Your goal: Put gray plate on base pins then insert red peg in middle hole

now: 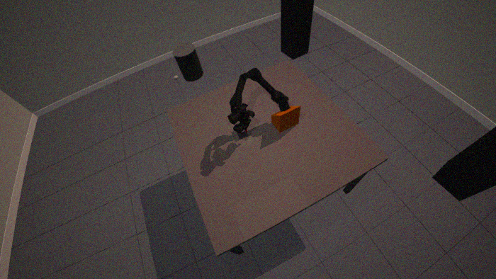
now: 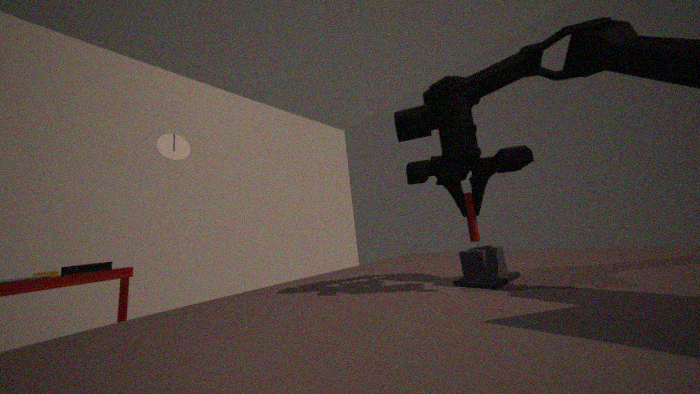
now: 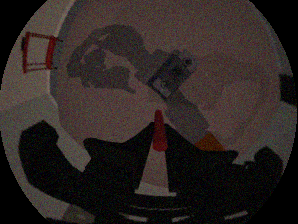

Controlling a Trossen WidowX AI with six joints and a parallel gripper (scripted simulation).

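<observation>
Right now my gripper tip is 1 cm short of the gray plate, 8 cm to the left of it and 7 cm above it. From my gripper tip the other things lie so: red peg right at my gripper tip; then dark flat base 1 cm ahead, 8 cm to the right, 11 cm below.
</observation>
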